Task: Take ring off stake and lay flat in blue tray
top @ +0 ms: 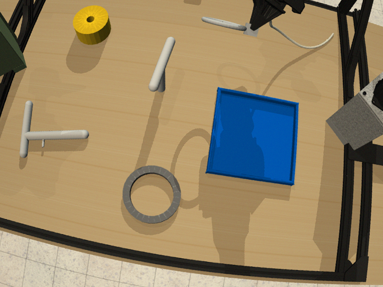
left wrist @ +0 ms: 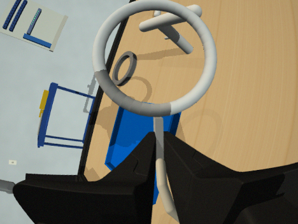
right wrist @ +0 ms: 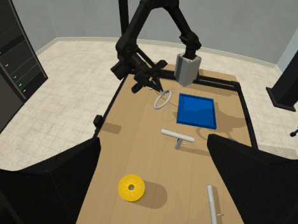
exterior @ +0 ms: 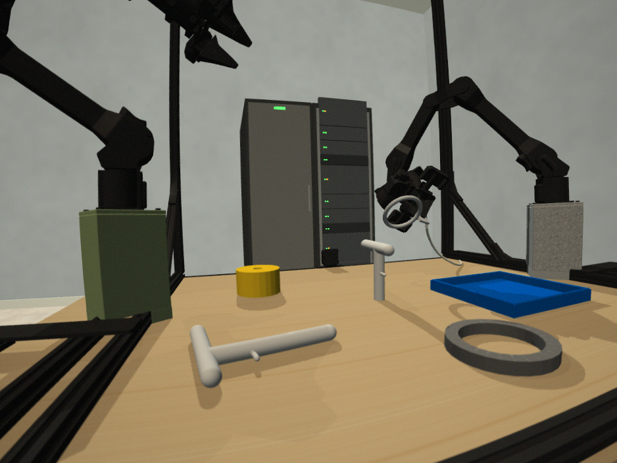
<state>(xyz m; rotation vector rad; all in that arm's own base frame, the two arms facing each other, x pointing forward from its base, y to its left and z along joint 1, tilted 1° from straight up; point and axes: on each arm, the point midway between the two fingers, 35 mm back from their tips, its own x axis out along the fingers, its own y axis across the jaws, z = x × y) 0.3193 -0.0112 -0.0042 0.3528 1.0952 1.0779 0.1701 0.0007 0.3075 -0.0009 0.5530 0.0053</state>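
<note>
My left gripper is now 21 cm short of the blue tray, 5 cm to the right of it and 15 cm above it. The rest, counted from my left hand: yellow cylinder: 39 cm to the right, 14 cm below; t-shaped peg: 30 cm ahead, 43 cm to the right, 15 cm below.
</note>
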